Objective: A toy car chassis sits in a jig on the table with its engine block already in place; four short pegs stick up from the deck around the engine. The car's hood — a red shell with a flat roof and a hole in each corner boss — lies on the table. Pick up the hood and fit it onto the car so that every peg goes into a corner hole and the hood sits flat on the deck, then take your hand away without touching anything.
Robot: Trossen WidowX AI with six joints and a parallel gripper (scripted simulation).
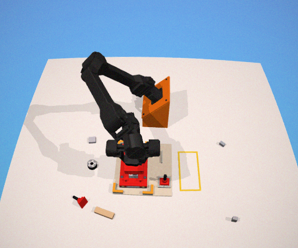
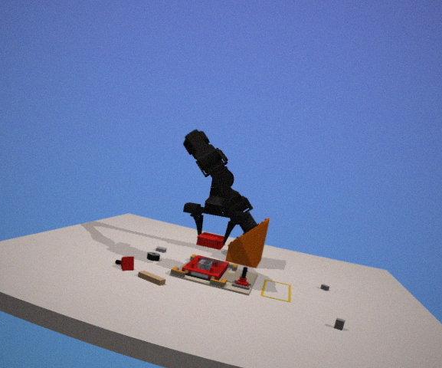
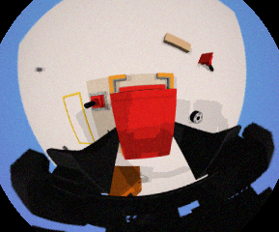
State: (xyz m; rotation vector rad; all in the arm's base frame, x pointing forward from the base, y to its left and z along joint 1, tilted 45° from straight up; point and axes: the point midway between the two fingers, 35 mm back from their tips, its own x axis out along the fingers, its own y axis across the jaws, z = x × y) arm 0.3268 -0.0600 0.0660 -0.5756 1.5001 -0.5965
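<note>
Right now the grey engine block is 8 cm below my gripper tip. Round my gripper tip: red hood: 1 cm above; black wheel: 4 cm behind, 18 cm to the right, 10 cm below; wooden block: 17 cm ahead, 11 cm to the right, 10 cm below.
</note>
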